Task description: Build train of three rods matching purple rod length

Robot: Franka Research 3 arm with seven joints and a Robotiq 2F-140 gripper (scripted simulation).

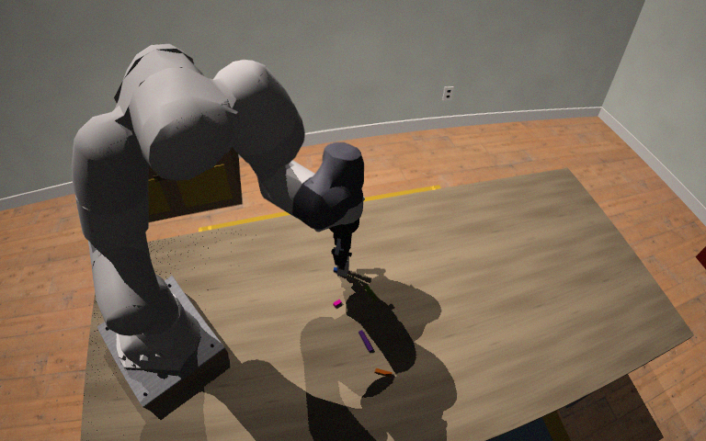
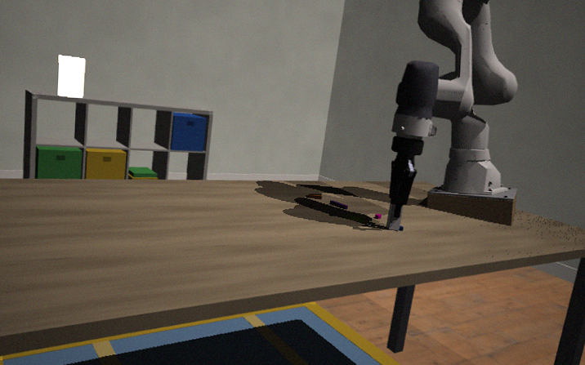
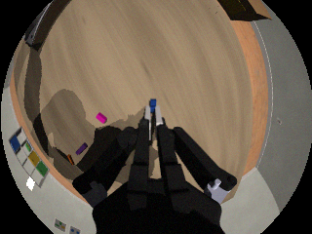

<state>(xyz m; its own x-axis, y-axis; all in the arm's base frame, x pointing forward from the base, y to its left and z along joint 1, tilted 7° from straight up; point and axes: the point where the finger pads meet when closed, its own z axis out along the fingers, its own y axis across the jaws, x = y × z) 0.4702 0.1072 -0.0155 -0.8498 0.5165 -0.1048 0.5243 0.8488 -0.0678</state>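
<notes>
Right now the orange rod is 31 cm to the right of my hand and 3 cm below it. Round my hand: lime rod 5 cm ahead, 9 cm to the right, 3 cm below; magenta rod 4 cm behind, 9 cm to the right, 3 cm below; purple rod 1 cm behind, 22 cm to the right, 3 cm below.
</notes>
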